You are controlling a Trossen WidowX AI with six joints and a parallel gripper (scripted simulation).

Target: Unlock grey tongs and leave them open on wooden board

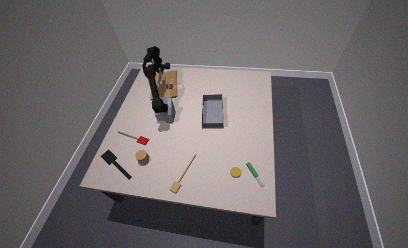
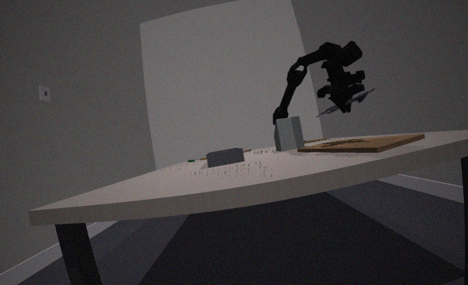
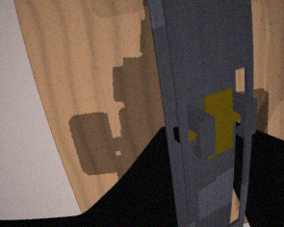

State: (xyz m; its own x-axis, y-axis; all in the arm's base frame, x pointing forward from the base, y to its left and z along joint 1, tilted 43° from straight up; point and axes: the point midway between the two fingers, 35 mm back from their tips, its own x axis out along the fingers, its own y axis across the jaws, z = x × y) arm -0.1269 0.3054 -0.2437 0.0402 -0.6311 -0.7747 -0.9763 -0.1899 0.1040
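Right now my gripper tip is 20 mm to the right of the yellow lock piece and 40 mm below it. The rest, counted from my gripper tip: red spatula: 70 mm behind, 610 mm to the right, 120 mm below; roasting tin: 500 mm ahead, 310 mm to the right, 100 mm below; wooden board: 10 mm to the right, 120 mm below.
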